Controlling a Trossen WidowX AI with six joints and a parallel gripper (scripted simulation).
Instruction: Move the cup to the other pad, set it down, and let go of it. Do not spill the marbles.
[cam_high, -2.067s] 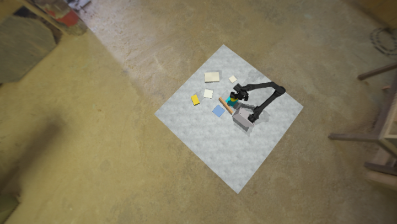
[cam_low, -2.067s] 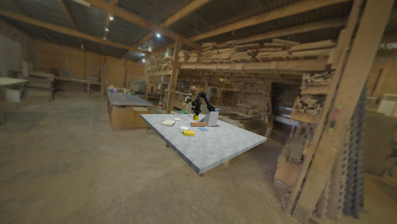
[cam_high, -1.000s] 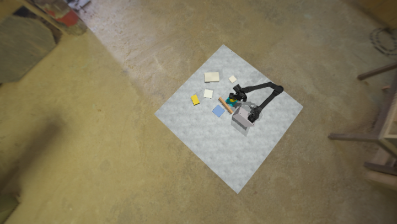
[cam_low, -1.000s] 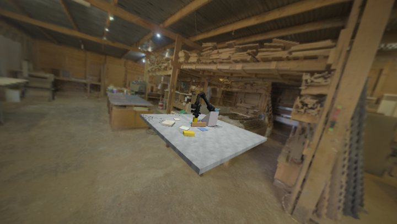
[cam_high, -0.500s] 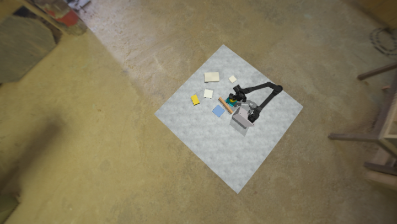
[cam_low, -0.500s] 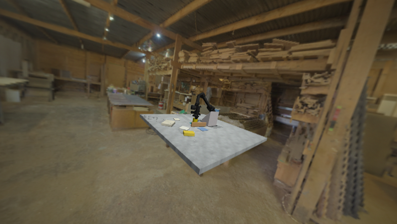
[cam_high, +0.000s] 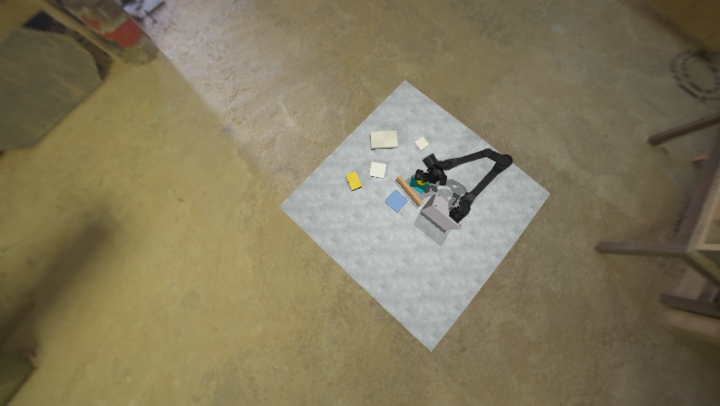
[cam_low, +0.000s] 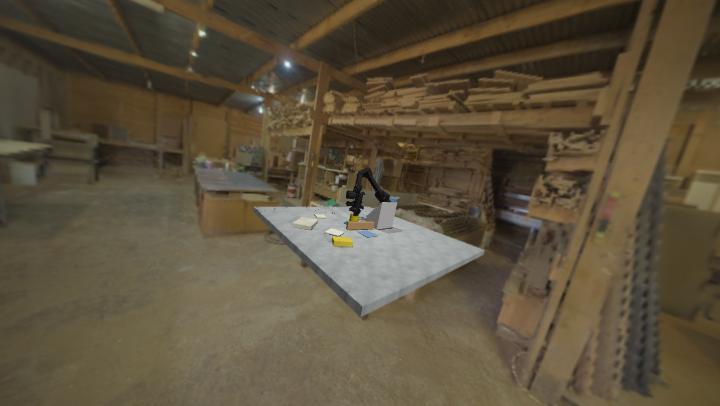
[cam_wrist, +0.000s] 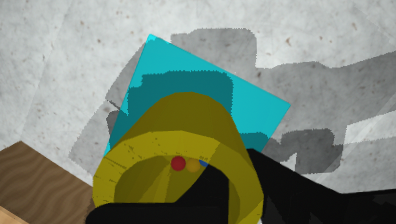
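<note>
Now: the yellow cup 20 mm ahead of my gripper tip and 10 mm to the left of it. Also, from my gripper tip: blue pad 220 mm to the left, 50 mm below, 50 mm ahead; then cyan pad 50 mm below, 20 mm to the left, 20 mm ahead; then wooden bar 120 mm to the left, 40 mm ahead, 20 mm below.
</note>
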